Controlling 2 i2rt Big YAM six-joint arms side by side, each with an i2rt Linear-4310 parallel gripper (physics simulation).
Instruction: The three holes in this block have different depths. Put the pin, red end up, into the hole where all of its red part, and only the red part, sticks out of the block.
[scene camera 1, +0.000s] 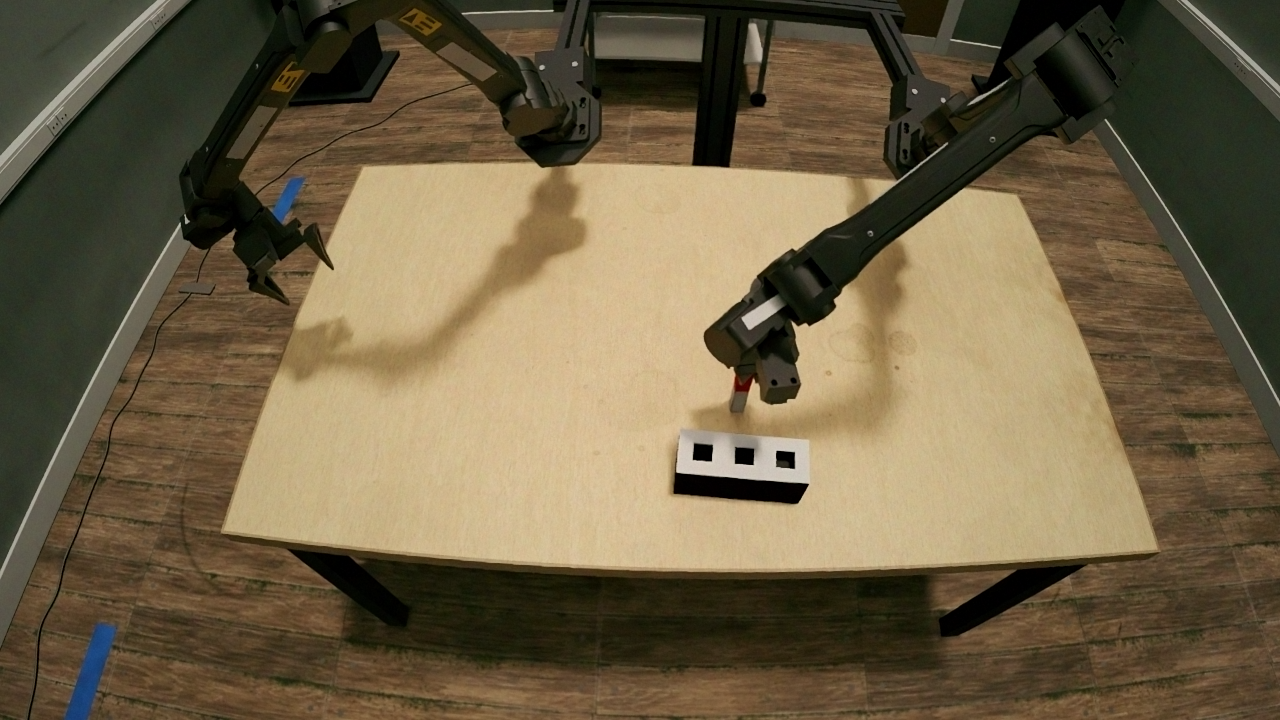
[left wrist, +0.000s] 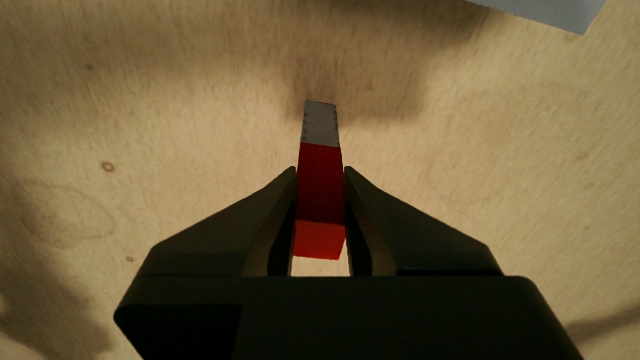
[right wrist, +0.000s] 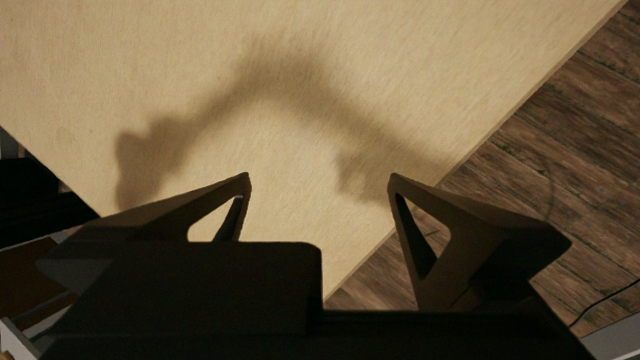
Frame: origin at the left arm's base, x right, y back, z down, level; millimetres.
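Seen in the pictures: left gripper, between the fingertips: (scene camera 1: 747, 380) (left wrist: 320, 179); right gripper, between the fingertips: (scene camera 1: 310, 286) (right wrist: 319, 180); left arm's base, origin of its link: (scene camera 1: 926, 151); right arm's base, origin of its link: (scene camera 1: 556, 122).
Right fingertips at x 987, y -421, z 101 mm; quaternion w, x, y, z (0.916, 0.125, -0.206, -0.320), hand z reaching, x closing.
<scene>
Offsets run from my right fingertips to a thing's top centre. Level surfaces: height alone.
The pin {dx -708, dy +0, dz +34 mm} (scene camera 1: 738, 397) (left wrist: 320, 185) stands upright, red end up and grey end down, behind the block in the scene view. My left gripper (left wrist: 320, 179) is shut on its red part, with a fingertip against each side. In the scene view the left hand hides the pin's top. The white-topped block {dx -722, dy -129, dz +80 mm} (scene camera 1: 765, 445) has three square holes in a row: the left hole (scene camera 1: 702, 453), the middle hole (scene camera 1: 743, 455) and the right hole (scene camera 1: 785, 459). A floor shows inside the right hole. A corner of the block (left wrist: 565, 15) shows in the left wrist view. My right gripper (scene camera 1: 308, 281) (right wrist: 319, 180) is open and empty.
The wooden table {dz +154 mm} (scene camera 1: 537, 483) (right wrist: 280, 150) carries the block and the pin. The right gripper hangs at the table's left edge in the scene view, well away from the block. The left arm reaches in over the table from the upper right. Dark arm shadows lie on the table.
</scene>
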